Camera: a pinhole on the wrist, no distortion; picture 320 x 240 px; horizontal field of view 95.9 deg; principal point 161.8 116.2 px. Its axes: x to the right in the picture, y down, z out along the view. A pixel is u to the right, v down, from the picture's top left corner.
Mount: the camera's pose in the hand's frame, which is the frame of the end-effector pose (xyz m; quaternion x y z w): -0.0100 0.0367 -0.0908 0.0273 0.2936 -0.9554 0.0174
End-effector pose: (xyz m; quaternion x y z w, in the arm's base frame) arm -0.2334 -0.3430 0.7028 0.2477 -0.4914 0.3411 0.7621
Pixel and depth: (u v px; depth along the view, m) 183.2 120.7 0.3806
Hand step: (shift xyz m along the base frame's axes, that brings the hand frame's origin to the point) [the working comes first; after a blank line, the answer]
In the camera's frame: 0.0564 0.0119 0.3806

-0.0036 -0.2959 0.0012
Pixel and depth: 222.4 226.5 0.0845
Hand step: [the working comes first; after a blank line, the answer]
In the camera's frame: 0.0355 0.0646 0.0845

0.0709 -0.0121 -0.0682
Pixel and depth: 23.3 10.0 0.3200
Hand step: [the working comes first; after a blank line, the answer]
In the camera's frame: -0.3071 -0.2355 0.3200

-0.1545 -0.1196 0.3796
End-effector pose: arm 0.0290 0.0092 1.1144 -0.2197 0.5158 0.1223 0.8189
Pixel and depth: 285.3 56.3 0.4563
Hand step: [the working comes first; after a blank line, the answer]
In the camera's frame: 0.3905 -0.1894 0.4563

0.1334 0.1291 0.5376
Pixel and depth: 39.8 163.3 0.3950
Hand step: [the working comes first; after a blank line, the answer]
In the camera's frame: -0.3339 0.1289 0.3950

0.4049 -0.1687 -0.1460
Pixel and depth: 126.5 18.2 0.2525
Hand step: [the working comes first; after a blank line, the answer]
In the camera's frame: -0.0618 -0.1715 0.2525

0.1704 0.1378 0.0427
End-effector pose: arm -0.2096 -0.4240 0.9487 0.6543 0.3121 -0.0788 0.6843
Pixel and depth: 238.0 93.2 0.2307
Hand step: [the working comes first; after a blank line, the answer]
In the camera's frame: 0.1218 -0.0368 0.2307

-0.1102 -0.1580 0.0154
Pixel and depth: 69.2 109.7 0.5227
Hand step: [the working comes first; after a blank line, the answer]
In the camera's frame: -0.3354 -0.0235 0.5227

0.2410 -0.2942 -0.3752
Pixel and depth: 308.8 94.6 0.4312
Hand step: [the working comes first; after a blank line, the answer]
In the camera's frame: 0.4392 -0.0645 0.4312

-0.3659 -0.4211 0.0998
